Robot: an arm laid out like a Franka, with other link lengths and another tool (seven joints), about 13 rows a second.
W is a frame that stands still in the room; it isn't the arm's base.
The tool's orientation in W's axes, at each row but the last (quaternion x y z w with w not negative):
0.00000, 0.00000, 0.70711, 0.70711
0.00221, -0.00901, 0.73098, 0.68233
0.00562, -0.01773, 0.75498, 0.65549
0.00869, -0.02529, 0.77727, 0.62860
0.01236, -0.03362, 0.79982, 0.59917
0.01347, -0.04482, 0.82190, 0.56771
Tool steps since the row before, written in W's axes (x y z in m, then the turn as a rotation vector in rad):
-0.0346, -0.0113, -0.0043, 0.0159, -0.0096, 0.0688
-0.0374, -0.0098, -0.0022, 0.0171, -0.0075, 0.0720
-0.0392, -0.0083, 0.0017, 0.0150, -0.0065, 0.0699
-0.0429, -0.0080, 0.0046, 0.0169, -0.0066, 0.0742
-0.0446, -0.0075, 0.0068, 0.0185, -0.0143, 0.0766
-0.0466, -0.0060, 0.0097, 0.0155, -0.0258, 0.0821
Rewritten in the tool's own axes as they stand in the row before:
-0.0113, 0.0346, -0.0043, -0.0096, -0.0159, 0.0688
-0.0072, 0.0380, -0.0017, -0.0075, -0.0173, 0.0720
-0.0026, 0.0399, 0.0026, -0.0063, -0.0153, 0.0699
0.0014, 0.0435, 0.0058, -0.0066, -0.0173, 0.0741
0.0058, 0.0446, 0.0082, -0.0143, -0.0167, 0.0770
0.0117, 0.0451, 0.0115, -0.0236, -0.0102, 0.0836

